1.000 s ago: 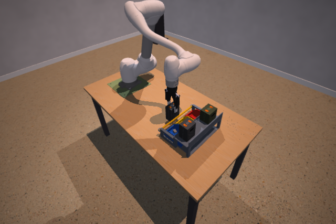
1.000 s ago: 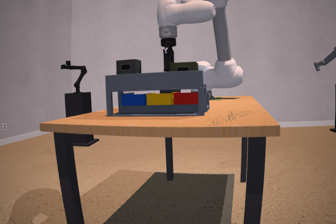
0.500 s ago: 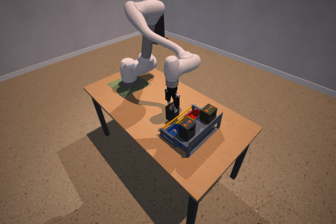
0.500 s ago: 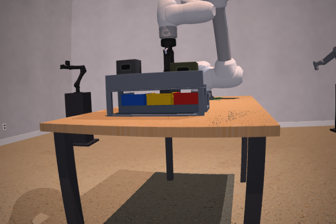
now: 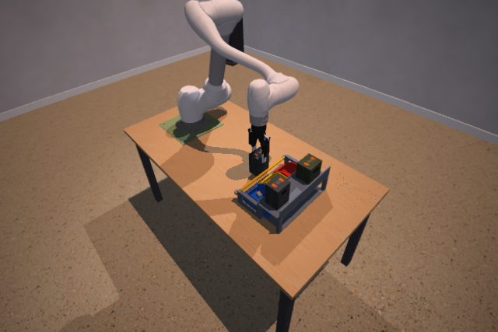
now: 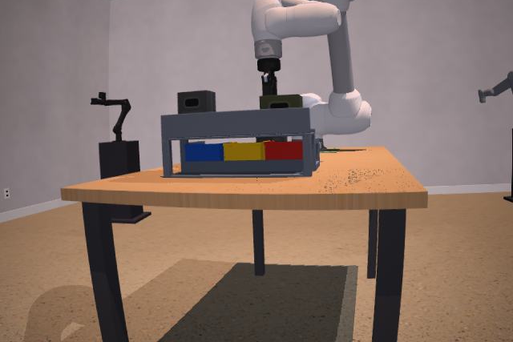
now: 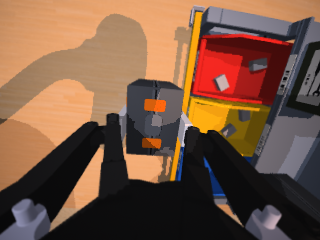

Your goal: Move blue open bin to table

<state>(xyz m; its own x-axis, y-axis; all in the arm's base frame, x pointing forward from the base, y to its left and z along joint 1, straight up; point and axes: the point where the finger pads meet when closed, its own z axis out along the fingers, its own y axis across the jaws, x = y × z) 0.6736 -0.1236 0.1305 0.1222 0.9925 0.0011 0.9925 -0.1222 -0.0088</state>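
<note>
My hand is 5 cm above the dark box. Round my hand: thin yellow rod 5 cm ahead, 4 cm to the right, 8 cm below; then red bin 17 cm ahead, 6 cm to the left, 10 cm below; then yellow bin 16 cm ahead, 5 cm to the right, 10 cm below.
</note>
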